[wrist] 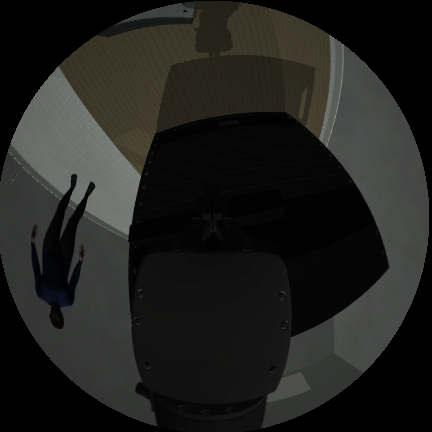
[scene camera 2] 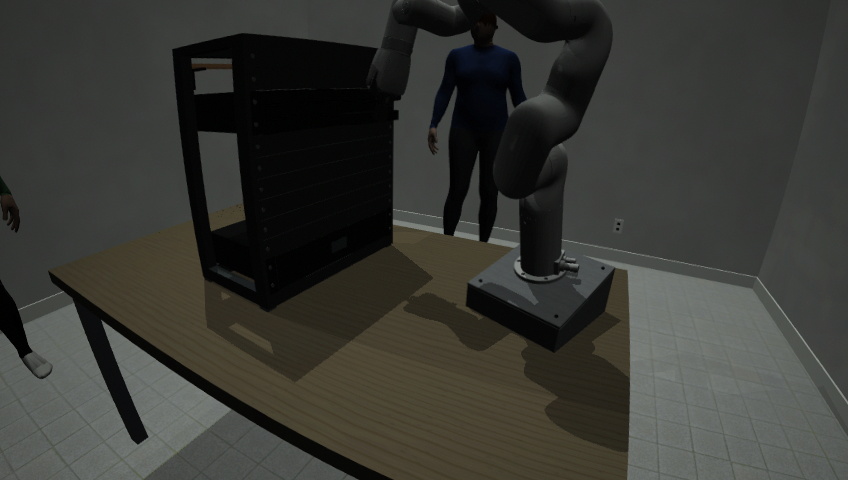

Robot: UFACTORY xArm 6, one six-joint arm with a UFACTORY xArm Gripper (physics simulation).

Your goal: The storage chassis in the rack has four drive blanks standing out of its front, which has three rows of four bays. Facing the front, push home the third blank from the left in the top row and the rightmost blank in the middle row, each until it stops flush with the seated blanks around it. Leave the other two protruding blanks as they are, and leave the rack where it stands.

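Places are measured from the arm's base along level axes (x ahead, y left, z up), in metres.
Pixels of known places: gripper, between the fingertips: [wrist: 212, 193] [scene camera 2: 378, 120]; arm's base, origin of its link: [scene camera 2: 540, 268].
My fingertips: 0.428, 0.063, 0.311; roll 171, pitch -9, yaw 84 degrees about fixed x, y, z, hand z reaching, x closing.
Ahead of a thing's pixels: the offset from my fingertips to its middle, as dx, dy, dz. "pt": to the spot under its first point. Level surfaces: height alone.
The black rack @(+0.208, +0.090, -0.109) [scene camera 2: 246, 178] [wrist: 295, 150] stands upright on the table. The storage chassis [scene camera 2: 309, 111] [wrist: 325, 216] sits in its upper part; its bays are very dark, and rows and seated depths are hard to read. In the wrist view a dark block @(+0.081, +0.031, +0.007) [wrist: 256, 201] stands out of the front beside the fingers. A dark bar @(pt +0.035, -0.081, +0.008) [wrist: 157, 227] stands out toward the rack's left edge in that view; a small block @(+0.094, -0.079, +0.007) [scene camera 2: 393, 114] juts past the rack's far front edge in the scene view. My gripper [scene camera 2: 385, 105] [wrist: 212, 193] is shut and empty, close to the chassis front; contact cannot be told.
The robot's base block [scene camera 2: 535, 300] stands on the wooden table @(dz -0.408) [scene camera 2: 416, 380] [wrist: 260, 37] in front of the rack. A person in blue [scene camera 2: 483, 89] [wrist: 54, 285] stands beyond the table. Part of another person [scene camera 2: 8, 208] shows at the left edge of the scene view.
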